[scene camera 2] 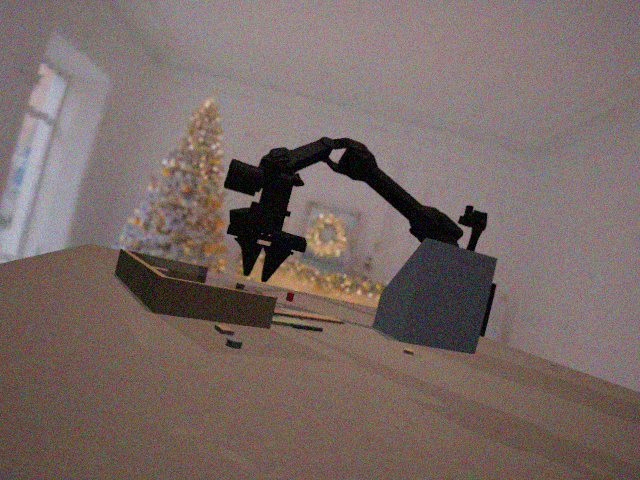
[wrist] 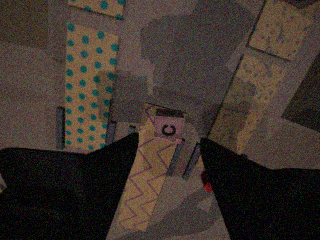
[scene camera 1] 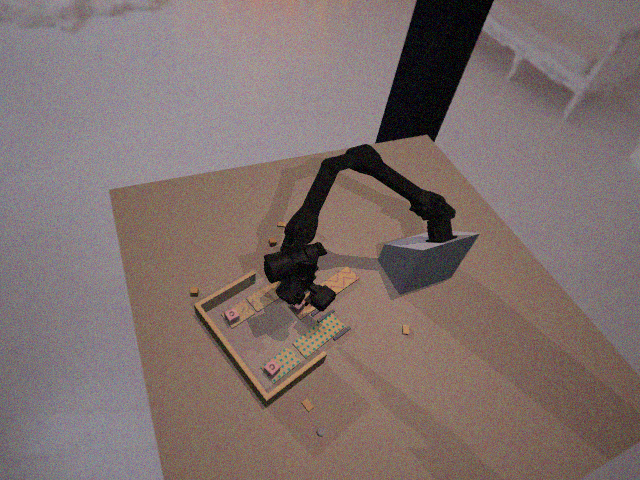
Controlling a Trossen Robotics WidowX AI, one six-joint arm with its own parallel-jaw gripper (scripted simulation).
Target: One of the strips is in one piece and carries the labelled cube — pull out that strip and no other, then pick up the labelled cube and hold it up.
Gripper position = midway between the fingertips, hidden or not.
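Observation:
My gripper (scene camera 2: 254, 278): open, holding nothing. Gripper again (wrist: 169, 139). Same gripper (scene camera 1: 298, 299).

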